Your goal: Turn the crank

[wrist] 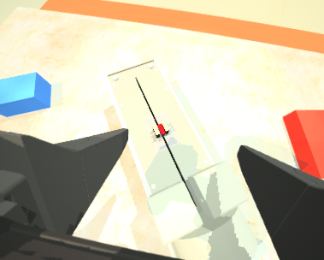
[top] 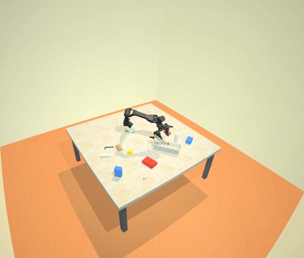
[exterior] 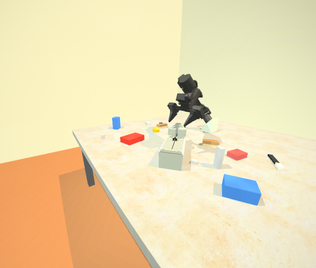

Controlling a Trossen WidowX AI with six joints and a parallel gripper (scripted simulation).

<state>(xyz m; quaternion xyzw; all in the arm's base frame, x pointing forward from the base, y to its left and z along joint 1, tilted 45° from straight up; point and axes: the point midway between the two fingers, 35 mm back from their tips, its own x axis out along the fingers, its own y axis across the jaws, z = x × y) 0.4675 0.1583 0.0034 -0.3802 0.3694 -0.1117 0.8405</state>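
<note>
My gripper tip is now 110 mm past the crank, 60 mm to the left of it and 50 mm above it. From my gripper tip the other things lie so: brown crank handle 130 mm behind, 60 mm to the right, 50 mm below; red pointer 30 mm ahead, 20 mm to the left, 60 mm below; small red block 200 mm behind, 220 mm to the left, 130 mm below.
</note>
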